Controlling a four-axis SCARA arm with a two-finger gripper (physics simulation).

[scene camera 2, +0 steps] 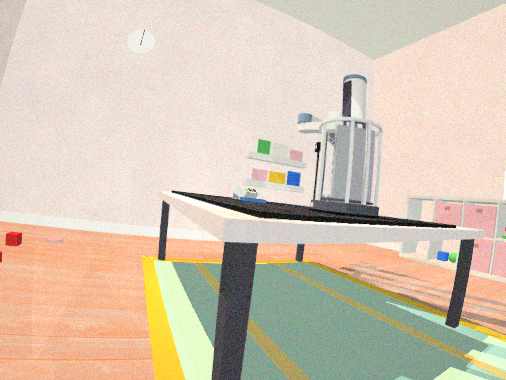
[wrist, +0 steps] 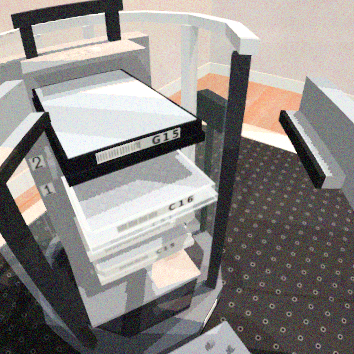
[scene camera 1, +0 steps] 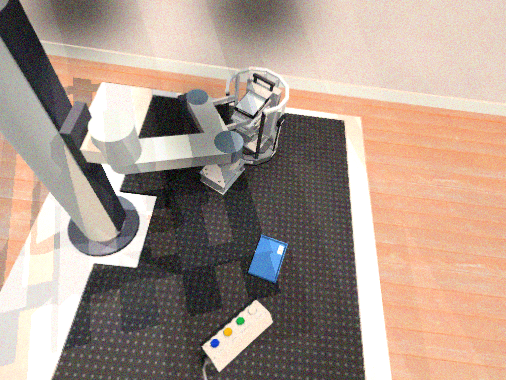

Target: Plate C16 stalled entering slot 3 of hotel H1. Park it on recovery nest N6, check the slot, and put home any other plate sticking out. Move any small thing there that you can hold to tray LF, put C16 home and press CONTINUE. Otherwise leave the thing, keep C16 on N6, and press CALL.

Labels:
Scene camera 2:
grey slotted rack
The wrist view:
my gripper
grey slotted rack

